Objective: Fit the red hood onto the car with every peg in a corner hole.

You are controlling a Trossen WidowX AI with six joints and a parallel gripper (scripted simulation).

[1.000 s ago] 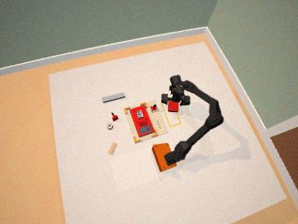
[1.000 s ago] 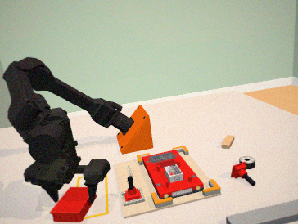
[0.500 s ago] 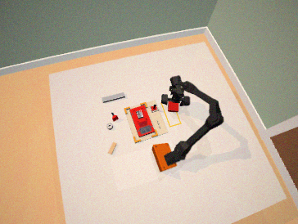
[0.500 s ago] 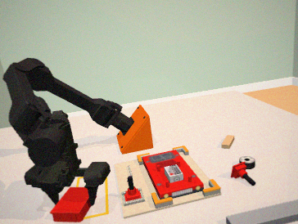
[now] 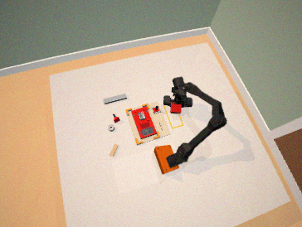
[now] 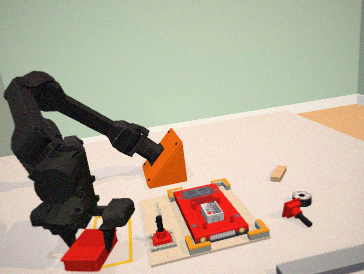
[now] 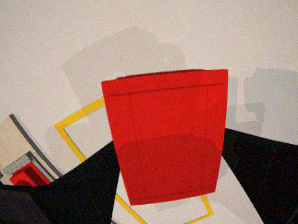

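My gripper tip is 1 cm short of the grey engine block, 25 cm to the right of it and 2 cm below it. Also, from my gripper tip: grey bar 20 cm ahead, 37 cm to the left; wooden block 14 cm behind, 48 cm to the left; red hood 1 cm above.
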